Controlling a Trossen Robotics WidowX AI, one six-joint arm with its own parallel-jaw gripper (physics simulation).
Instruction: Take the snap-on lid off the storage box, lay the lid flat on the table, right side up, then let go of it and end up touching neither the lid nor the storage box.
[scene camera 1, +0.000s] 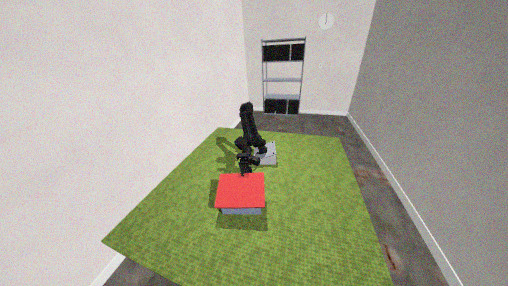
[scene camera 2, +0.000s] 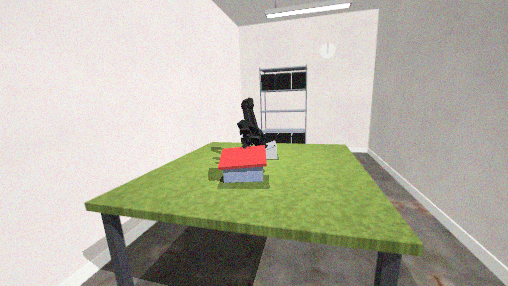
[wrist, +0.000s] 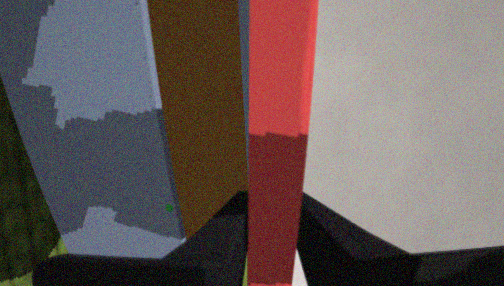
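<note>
The red lid (scene camera 1: 240, 190) (scene camera 2: 243, 157) (wrist: 281, 75) is tilted over the blue-grey storage box (scene camera 1: 241, 211) (scene camera 2: 243, 174) (wrist: 100, 65). Its far edge, on the arm's side, is raised, and its near edge is low at the box's near side. In the wrist view a brown strip shows between the box's rim and the lid. My gripper (scene camera 1: 243, 174) (scene camera 2: 244, 145) (wrist: 269, 201) is shut on the lid's far edge, one finger on each side of it. The box stands upright on the green table (scene camera 1: 310, 215) (scene camera 2: 310, 200). The contact at the lid's near edge is hidden.
A light grey plate (scene camera 1: 270, 159) (scene camera 2: 272, 151) lies at the arm's base, behind the box. The black arm (scene camera 1: 248, 125) (scene camera 2: 249, 115) reaches from there to the box's far side. A shelf unit (scene camera 1: 283, 39) (scene camera 2: 283, 67) stands at the back wall, beyond the table.
</note>
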